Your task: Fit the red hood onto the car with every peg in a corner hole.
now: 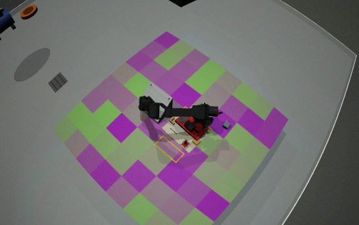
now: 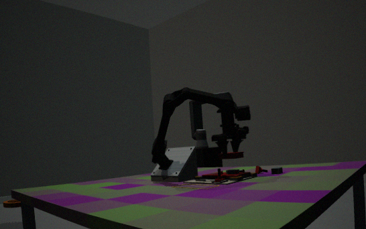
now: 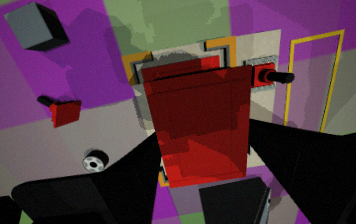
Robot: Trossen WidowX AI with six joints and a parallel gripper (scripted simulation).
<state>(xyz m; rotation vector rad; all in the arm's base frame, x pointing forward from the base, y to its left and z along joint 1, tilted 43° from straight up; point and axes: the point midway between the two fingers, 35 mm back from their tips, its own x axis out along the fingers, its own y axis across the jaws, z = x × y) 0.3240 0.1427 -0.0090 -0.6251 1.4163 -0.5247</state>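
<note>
Right now my gripper tip is 1 cm to the right of the grey engine block and 8 cm above it. Also, from my gripper tip: red hood (1 cm above); then beige jig (4 cm behind, 2 cm to the right, 9 cm below).
</note>
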